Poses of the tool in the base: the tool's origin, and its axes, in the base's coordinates. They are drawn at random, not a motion.
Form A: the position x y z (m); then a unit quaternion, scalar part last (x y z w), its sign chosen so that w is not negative.
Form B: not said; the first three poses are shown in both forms.
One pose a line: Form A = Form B
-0.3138, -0.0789, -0.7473, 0.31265, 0.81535, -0.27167, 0.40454 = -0.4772, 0.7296, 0.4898, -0.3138; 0.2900, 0.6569, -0.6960, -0.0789; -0.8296, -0.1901, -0.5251, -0.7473; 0, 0, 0, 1
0.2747, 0.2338, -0.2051, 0.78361, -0.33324, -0.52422, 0.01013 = 0.2283, -0.5116, -0.8283, 0.2747; -0.5329, -0.7777, 0.3335, 0.2338; -0.8148, 0.3653, -0.4502, -0.2051; 0, 0, 0, 1
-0.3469, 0.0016, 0.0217, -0.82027, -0.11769, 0.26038, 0.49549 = 0.8367, -0.0650, -0.5438, -0.3469; 0.4511, -0.4813, 0.7516, 0.0016; -0.3105, -0.8742, -0.3734, 0.0217; 0, 0, 0, 1
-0.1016, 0.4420, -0.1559, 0.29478, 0.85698, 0.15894, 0.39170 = -0.5194, 0.3807, 0.7651, -0.1016; 0.6298, 0.7757, 0.0415, 0.4420; -0.5777, 0.5033, -0.6426, -0.1559; 0, 0, 0, 1
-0.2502, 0.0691, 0.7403, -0.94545, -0.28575, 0.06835, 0.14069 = 0.8273, 0.5211, -0.2096, -0.2502; 0.5596, -0.7971, 0.2270, 0.0691; -0.0488, -0.3051, -0.9511, 0.7403; 0, 0, 0, 1
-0.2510, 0.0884, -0.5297, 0.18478, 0.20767, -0.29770, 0.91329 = 0.7365, 0.6205, 0.2693, -0.2510; -0.4670, 0.7545, -0.4612, 0.0884; -0.4893, 0.2139, 0.8455, -0.5297; 0, 0, 0, 1
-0.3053, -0.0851, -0.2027, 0.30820, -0.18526, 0.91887, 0.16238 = -0.7573, -0.4126, 0.5062, -0.3053; 0.1842, -0.8786, -0.4406, -0.0851; 0.6266, -0.2404, 0.7414, -0.2027; 0, 0, 0, 1
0.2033, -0.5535, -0.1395, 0.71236, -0.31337, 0.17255, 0.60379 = 0.7440, -0.6548, -0.1326, 0.2033; -0.2381, -0.0745, -0.9684, -0.5535; 0.6243, 0.7521, -0.2113, -0.1395; 0, 0, 0, 1
